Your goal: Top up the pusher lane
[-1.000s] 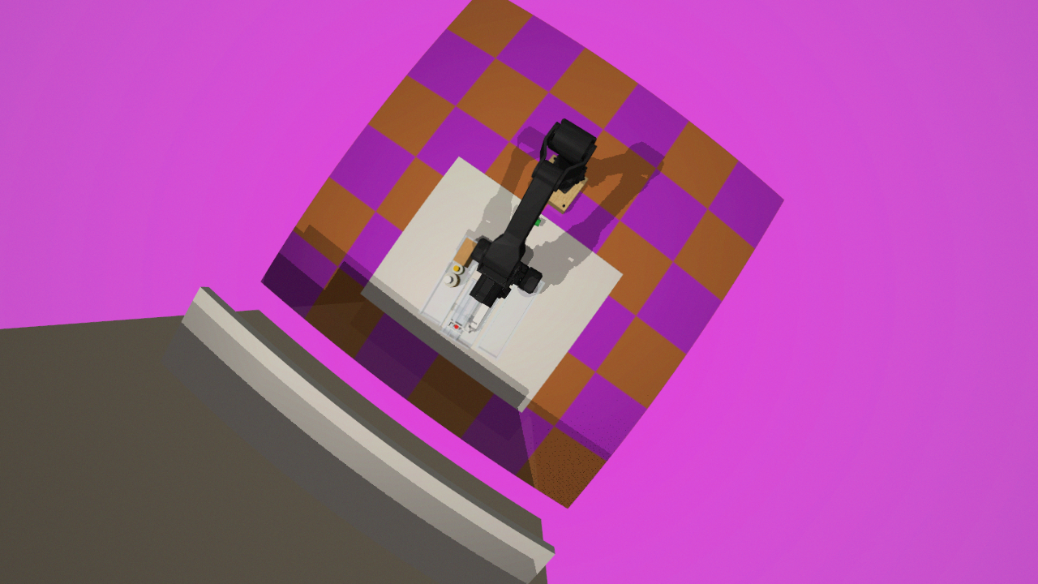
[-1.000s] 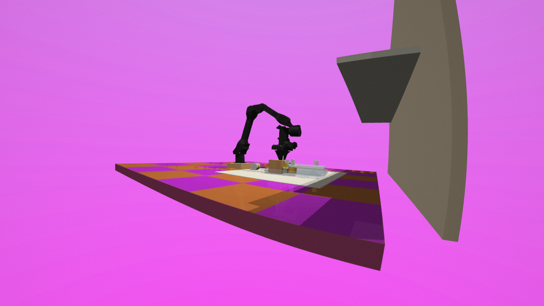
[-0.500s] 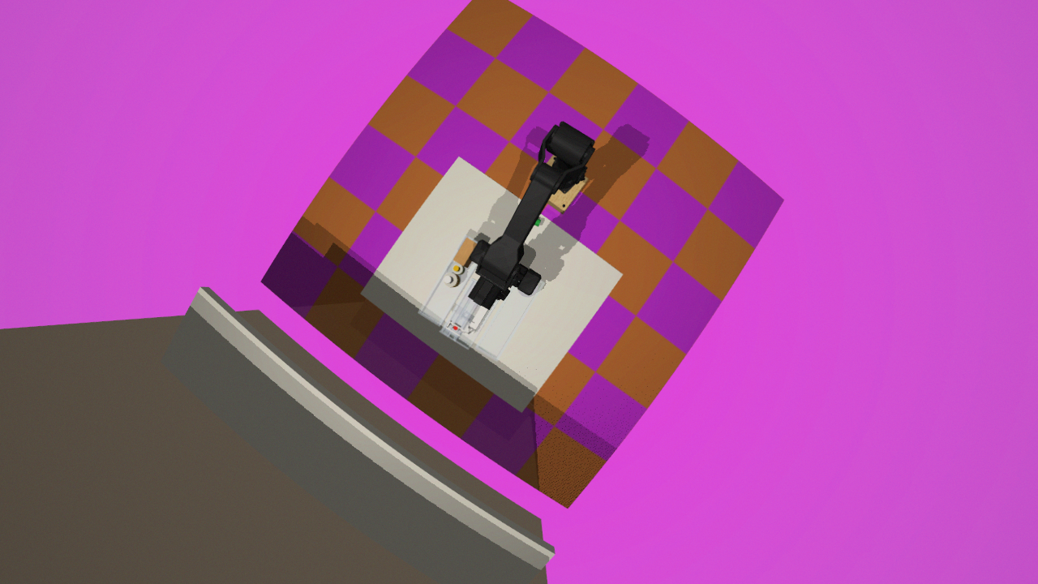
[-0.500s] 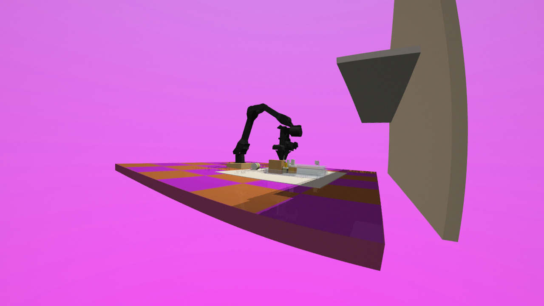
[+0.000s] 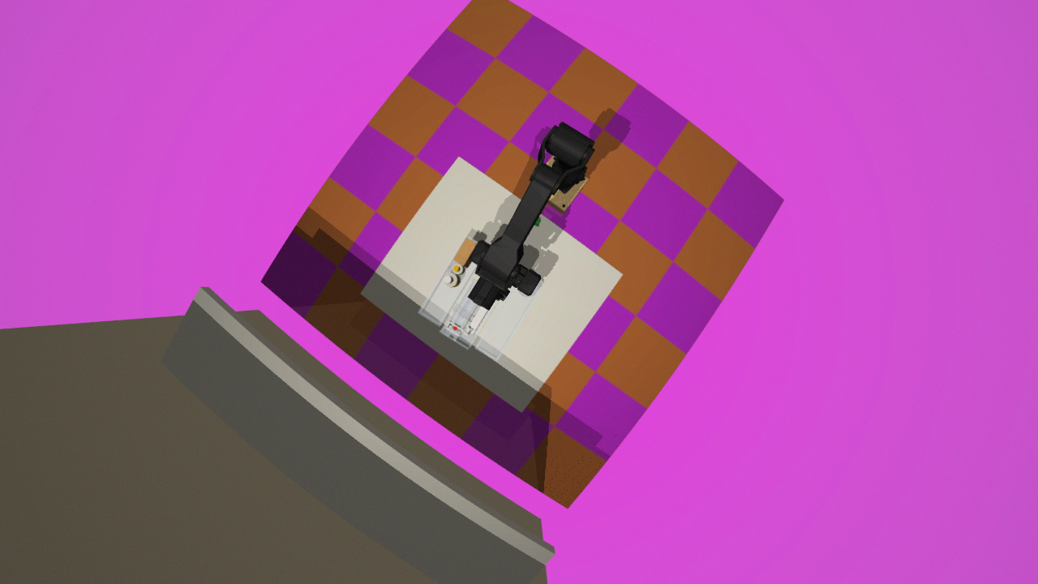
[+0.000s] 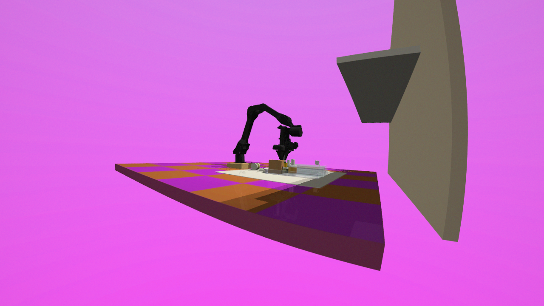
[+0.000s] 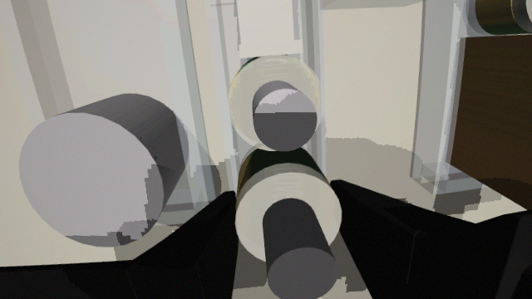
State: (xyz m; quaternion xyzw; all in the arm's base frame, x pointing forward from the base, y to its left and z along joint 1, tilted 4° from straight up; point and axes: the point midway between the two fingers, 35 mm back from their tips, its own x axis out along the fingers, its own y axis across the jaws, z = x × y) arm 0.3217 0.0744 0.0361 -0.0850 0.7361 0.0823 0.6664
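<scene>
Right now the brown box is 120 mm to the right of my gripper tip, 50 mm ahead of it and 20 mm below it. From my gripper tip the other things lie so: clear lane rack 140 mm ahead, 40 mm below, 10 mm to the left.
</scene>
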